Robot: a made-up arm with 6 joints.
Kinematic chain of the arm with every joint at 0, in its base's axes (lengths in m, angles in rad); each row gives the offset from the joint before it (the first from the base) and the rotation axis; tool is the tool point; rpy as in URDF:
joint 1: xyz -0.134 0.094 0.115 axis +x
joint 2: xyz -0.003 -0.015 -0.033 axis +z
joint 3: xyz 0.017 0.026 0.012 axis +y
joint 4: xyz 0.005 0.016 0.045 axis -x
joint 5: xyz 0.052 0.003 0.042 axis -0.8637 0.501 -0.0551
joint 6: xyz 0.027 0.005 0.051 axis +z
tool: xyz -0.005 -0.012 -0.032 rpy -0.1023 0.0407 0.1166
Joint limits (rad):
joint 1: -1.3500..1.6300
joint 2: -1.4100..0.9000
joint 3: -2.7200..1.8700
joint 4: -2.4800..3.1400
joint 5: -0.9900..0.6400
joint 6: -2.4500..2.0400
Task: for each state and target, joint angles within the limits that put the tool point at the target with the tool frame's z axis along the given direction. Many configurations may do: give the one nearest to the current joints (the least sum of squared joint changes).
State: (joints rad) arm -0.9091 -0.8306 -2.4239 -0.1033 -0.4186 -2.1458
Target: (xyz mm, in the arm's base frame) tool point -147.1 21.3 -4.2 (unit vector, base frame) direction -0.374 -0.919 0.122
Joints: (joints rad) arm -1.3454 -0.7982 -2.7200 0.4635 -0.9878 -2.4422
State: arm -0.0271 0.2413 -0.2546 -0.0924 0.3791 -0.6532
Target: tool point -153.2 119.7 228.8 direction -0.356 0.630 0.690
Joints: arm 0.2637 0.3742 -0.7963 0.4740 0.6400 -0.0046
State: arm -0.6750 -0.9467 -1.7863 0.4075 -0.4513 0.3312
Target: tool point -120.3 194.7 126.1 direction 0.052 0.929 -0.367
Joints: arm -0.4163 -1.2969 -1.6567 0.0533 0.1932 0.0362
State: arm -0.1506 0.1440 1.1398 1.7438 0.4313 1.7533
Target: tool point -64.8 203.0 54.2 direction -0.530 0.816 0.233
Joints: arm 0.5602 -0.1501 1.1854 2.1713 0.1702 1.7426
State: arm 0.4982 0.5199 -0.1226 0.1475 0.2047 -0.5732
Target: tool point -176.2 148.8 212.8 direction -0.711 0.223 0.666
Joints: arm -0.0230 0.7297 -0.6682 0.5736 0.0476 -0.6169
